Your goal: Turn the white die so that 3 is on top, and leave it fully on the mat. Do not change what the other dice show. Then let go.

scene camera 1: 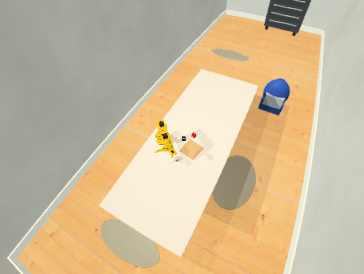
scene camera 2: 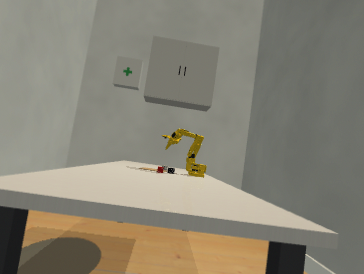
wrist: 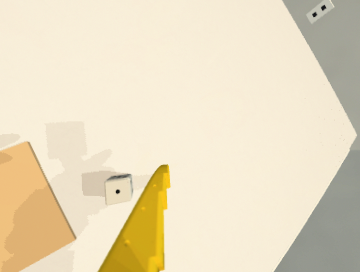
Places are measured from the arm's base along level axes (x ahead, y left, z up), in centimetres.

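Pixels of known places: hand, tool point: [scene camera 1: 171, 157] [scene camera 2: 166, 148] [wrist: 169, 172]; arm's base, link origin: [scene camera 2: 192, 175].
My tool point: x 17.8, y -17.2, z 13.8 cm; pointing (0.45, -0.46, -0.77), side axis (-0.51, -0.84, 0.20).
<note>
Ahead of a thing's pixels: the offset from my tool point to its middle. Level surfaces: height alone.
The white die {dx -0.6, dy +5.8, dz -12.3 cm} [scene camera 1: 177, 160] [scene camera 2: 165, 167] [wrist: 118, 191] sits on the table beside the orange-tan mat {dx +5.6, dy +19.5, dz -13.6 cm} [scene camera 1: 191, 149] [scene camera 2: 147, 169] [wrist: 25, 175], apart from its edge. In the wrist view its large bright face shows one pip and seems to be the top; a thin dark side face shows above it, its pips unreadable. In scene camera 2 the die is partly hidden behind other dice. My gripper [scene camera 1: 165, 152] [scene camera 2: 164, 142] is fully open, empty and raised above the table. In the wrist view its notched fixed jaw shows right of the die; the moving jaw is out of view.
A black die {dx -4.2, dy +25.4, dz -12.3 cm} [scene camera 1: 183, 138] [scene camera 2: 171, 170] and a red die {dx +1.7, dy +31.8, dz -12.3 cm} [scene camera 1: 194, 135] [scene camera 2: 160, 170] stand on the table {dz -13.8 cm} [scene camera 1: 150, 200] [scene camera 2: 150, 192] [wrist: 225, 125] near the mat. A blue chair [scene camera 1: 276, 92] stands beyond the long table edge. A wall cabinet [scene camera 2: 182, 72] hangs behind the arm.
</note>
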